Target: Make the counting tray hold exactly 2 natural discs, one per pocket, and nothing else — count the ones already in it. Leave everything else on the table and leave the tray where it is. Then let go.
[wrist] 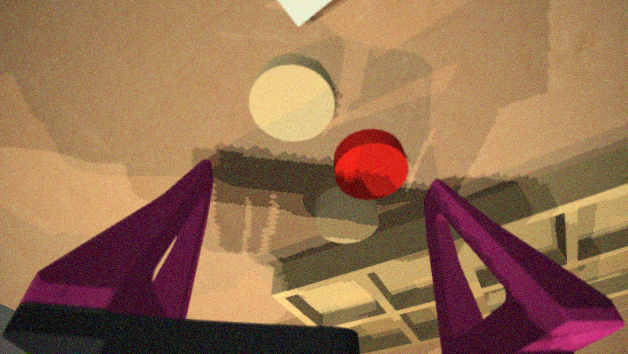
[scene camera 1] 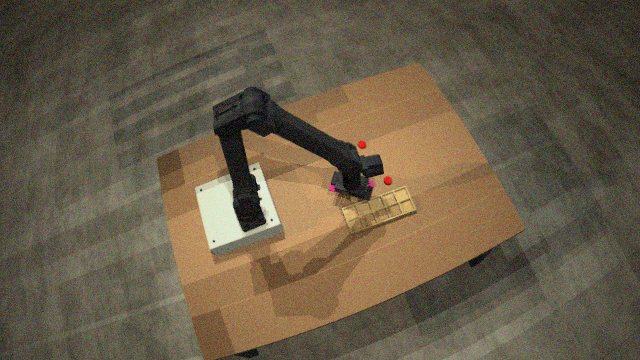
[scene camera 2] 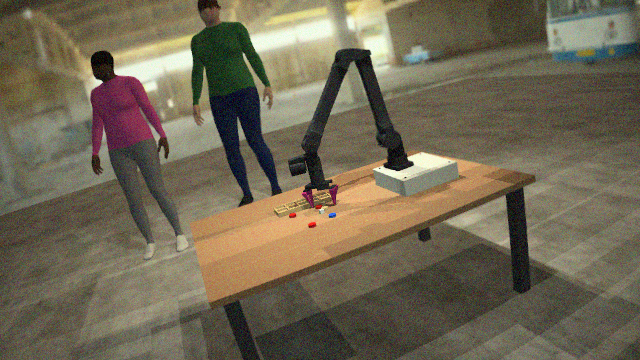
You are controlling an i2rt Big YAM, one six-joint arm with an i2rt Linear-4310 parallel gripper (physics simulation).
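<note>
The counting tray (scene camera 1: 385, 222) (scene camera 2: 282, 214) (wrist: 400, 240) is a pale wooden tray with two rows of pockets. The pockets that show in the wrist view look empty; a finger hides some of them. A natural disc (wrist: 291, 102) lies on the table in the wrist view. A second natural disc (wrist: 346, 217) lies in shade close beside the tray's wall, with a red disc (wrist: 371, 167) (scene camera 2: 318, 207) right next to it. My gripper (scene camera 1: 351, 186) (scene camera 2: 323, 205) (wrist: 324, 180) is open and empty, pointing down above these discs beside the tray's near-base end.
Two more red discs (scene camera 1: 362, 144) (scene camera 1: 387, 180) (scene camera 2: 312, 225) (scene camera 2: 292, 215) and a blue disc (scene camera 2: 332, 215) lie on the table. A small whitish object (scene camera 2: 321, 211) is near my fingers. A white corner (wrist: 299, 10) shows at the wrist view's top. The arm stands on a white base (scene camera 1: 220, 220) (scene camera 2: 430, 177).
</note>
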